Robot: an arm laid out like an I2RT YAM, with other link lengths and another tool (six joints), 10 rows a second.
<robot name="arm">
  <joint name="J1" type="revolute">
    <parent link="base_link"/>
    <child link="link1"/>
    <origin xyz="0 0 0.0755" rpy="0 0 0"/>
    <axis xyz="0 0 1"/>
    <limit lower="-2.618" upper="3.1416"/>
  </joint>
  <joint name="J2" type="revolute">
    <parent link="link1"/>
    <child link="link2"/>
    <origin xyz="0.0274 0.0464 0.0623" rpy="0 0 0"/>
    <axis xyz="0 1 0"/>
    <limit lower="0" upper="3.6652"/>
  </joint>
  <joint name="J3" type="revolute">
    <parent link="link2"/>
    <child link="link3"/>
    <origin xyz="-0.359 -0.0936 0" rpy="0 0 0"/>
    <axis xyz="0 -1 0"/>
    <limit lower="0" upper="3.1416"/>
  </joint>
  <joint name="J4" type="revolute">
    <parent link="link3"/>
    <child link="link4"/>
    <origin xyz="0.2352 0.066 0.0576" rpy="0 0 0"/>
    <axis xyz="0 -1 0"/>
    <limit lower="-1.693" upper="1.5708"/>
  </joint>
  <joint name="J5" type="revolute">
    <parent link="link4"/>
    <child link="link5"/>
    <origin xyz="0.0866 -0.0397 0.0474" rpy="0 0 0"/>
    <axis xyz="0 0 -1"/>
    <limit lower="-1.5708" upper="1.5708"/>
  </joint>
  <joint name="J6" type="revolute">
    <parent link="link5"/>
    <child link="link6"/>
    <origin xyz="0.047 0 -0.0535" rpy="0 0 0"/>
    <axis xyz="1 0 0"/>
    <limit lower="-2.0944" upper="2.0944"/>
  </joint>
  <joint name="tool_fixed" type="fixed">
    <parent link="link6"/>
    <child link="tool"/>
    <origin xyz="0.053 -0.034 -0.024" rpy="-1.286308 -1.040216 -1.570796"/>
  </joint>
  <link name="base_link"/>
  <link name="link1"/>
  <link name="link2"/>
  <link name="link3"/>
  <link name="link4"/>
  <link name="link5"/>
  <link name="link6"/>
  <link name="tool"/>
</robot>
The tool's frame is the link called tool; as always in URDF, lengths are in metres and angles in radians.
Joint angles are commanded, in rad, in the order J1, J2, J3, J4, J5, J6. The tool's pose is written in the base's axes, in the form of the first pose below.
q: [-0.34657, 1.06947, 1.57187, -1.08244, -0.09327, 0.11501]
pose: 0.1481 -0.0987 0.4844 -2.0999 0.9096 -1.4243
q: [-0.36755, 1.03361, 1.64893, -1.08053, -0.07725, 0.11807]
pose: 0.1297 -0.0971 0.5141 -2.0285 0.8863 -1.5719
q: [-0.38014, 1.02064, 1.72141, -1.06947, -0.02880, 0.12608]
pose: 0.1164 -0.0990 0.5401 -1.9674 0.8942 -1.7127
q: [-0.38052, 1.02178, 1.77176, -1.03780, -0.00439, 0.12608]
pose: 0.1131 -0.1003 0.5607 -1.9125 0.8694 -1.8139
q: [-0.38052, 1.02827, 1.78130, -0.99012, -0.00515, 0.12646]
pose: 0.1182 -0.1023 0.5710 -1.8728 0.8392 -1.8651
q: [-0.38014, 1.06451, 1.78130, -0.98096, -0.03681, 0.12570]
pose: 0.1355 -0.1057 0.5677 -1.8893 0.8255 -1.8163
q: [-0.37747, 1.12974, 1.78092, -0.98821, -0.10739, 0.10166]
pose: 0.1651 -0.1100 0.5566 -1.9483 0.7822 -1.6983
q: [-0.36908, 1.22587, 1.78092, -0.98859, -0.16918, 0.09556]
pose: 0.2060 -0.1174 0.5384 -1.9977 0.7723 -1.5523
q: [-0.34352, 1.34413, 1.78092, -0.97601, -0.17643, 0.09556]
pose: 0.2539 -0.1274 0.5129 -2.0594 0.7991 -1.4191
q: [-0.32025, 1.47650, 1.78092, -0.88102, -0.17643, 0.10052]
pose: 0.3141 -0.1403 0.4888 -2.0793 0.7987 -1.3647
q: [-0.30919, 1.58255, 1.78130, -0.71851, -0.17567, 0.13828]
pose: 0.3698 -0.1531 0.4751 -2.0186 0.7923 -1.4129
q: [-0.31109, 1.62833, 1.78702, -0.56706, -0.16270, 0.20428]
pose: 0.4003 -0.1631 0.4813 -1.9007 0.8017 -1.5216
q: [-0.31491, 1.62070, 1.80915, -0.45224, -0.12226, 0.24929]
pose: 0.4058 -0.1695 0.5112 -1.7729 0.7888 -1.6792
